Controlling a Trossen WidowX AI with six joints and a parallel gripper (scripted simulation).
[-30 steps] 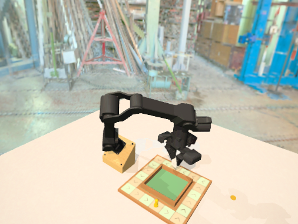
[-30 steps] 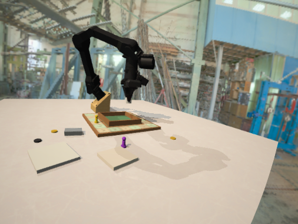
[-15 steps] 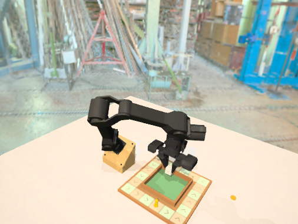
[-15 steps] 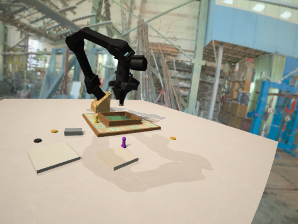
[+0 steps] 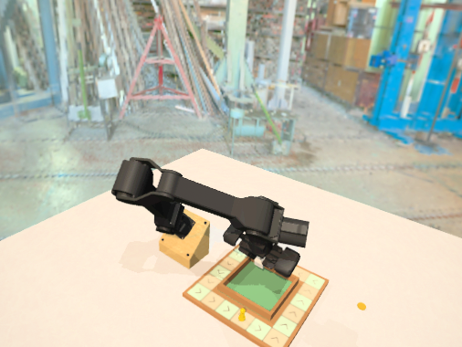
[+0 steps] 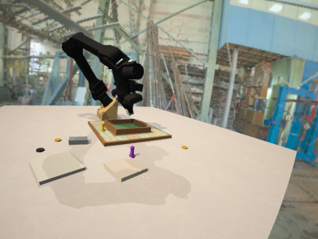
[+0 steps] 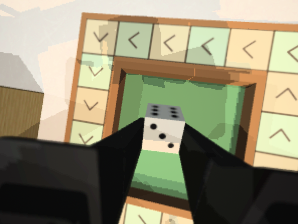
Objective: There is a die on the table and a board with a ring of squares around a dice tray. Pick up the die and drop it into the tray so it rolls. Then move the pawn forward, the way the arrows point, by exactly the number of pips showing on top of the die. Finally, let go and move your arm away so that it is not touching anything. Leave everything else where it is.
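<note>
My gripper tip is 50 mm short of the yellow pawn, 130 mm to the left of it and 50 mm above it. Round my gripper tip: white die (right at my gripper tip); then green tray floor (20 mm ahead, 20 mm to the right, 70 mm below); then grey block (130 mm ahead, 220 mm to the right, 70 mm below).
</note>
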